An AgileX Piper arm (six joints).
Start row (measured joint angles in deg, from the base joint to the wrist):
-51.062, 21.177, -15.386, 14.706, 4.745, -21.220
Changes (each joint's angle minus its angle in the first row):
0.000, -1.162, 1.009, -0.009, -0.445, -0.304
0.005, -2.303, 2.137, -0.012, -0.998, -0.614
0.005, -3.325, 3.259, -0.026, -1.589, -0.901
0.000, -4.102, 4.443, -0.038, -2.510, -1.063
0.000, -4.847, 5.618, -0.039, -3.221, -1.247
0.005, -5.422, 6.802, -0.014, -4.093, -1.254
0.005, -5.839, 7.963, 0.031, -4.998, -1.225
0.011, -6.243, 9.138, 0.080, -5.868, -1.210
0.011, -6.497, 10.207, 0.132, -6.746, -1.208
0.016, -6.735, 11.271, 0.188, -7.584, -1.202
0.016, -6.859, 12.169, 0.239, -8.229, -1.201
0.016, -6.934, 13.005, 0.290, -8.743, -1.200
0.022, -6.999, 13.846, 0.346, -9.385, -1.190
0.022, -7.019, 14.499, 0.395, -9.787, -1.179
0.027, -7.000, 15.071, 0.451, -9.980, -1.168
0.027, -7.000, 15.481, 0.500, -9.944, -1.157
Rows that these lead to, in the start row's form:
-51.062, 20.015, -14.377, 14.697, 4.300, -21.524
-51.057, 18.874, -13.249, 14.694, 3.747, -21.834
-51.057, 17.852, -12.127, 14.680, 3.156, -22.121
-51.062, 17.075, -10.943, 14.668, 2.235, -22.283
-51.062, 16.330, -9.768, 14.667, 1.524, -22.467
-51.057, 15.755, -8.584, 14.692, 0.652, -22.474
-51.057, 15.338, -7.423, 14.737, -0.253, -22.445
-51.051, 14.934, -6.248, 14.786, -1.123, -22.430
-51.051, 14.680, -5.179, 14.838, -2.001, -22.428
-51.046, 14.442, -4.115, 14.894, -2.839, -22.422
-51.046, 14.318, -3.217, 14.945, -3.484, -22.421
-51.046, 14.243, -2.381, 14.996, -3.998, -22.420
-51.040, 14.178, -1.540, 15.052, -4.640, -22.410
-51.040, 14.158, -0.887, 15.101, -5.042, -22.399
-51.035, 14.177, -0.315, 15.157, -5.235, -22.388
-51.035, 14.177, 0.095, 15.206, -5.199, -22.377

